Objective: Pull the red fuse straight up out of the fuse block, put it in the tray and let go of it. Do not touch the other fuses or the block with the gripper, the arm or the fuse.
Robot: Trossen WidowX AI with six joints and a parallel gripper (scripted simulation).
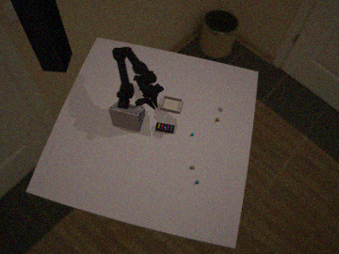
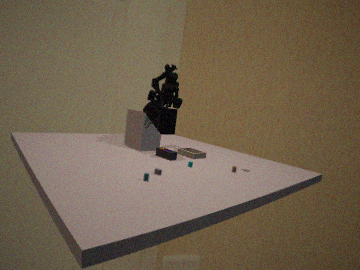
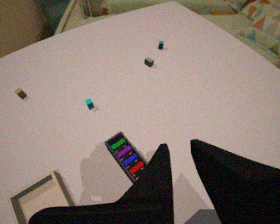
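My gripper tip is now 220 mm above the red fuse, 40 mm short of it and 10 mm to the left of it. Also, from my gripper tip: shallow tray 240 mm below, 180 mm to the left, 90 mm ahead.
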